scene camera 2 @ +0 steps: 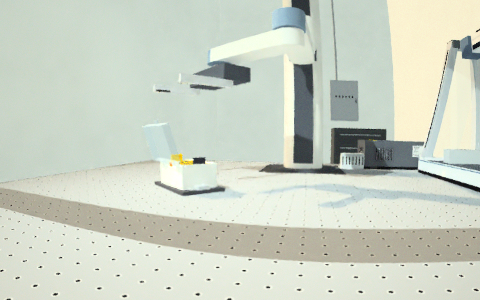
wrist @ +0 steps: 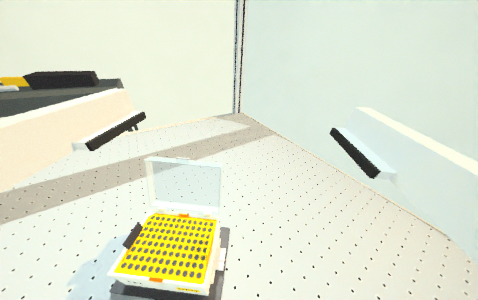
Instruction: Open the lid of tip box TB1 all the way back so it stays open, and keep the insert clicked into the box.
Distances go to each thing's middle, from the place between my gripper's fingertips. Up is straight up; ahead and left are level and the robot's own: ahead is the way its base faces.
I see my gripper 9 cm short of the clear lid (wrist: 182,184), 4 cm to the right of it and 15 cm above it. Also, from my hand: grey unit (scene camera 2: 403,157) 58 cm behind, 73 cm to the left, 20 cm below; yellow insert (wrist: 177,248) 3 cm ahead, 8 cm to the left, 19 cm below.
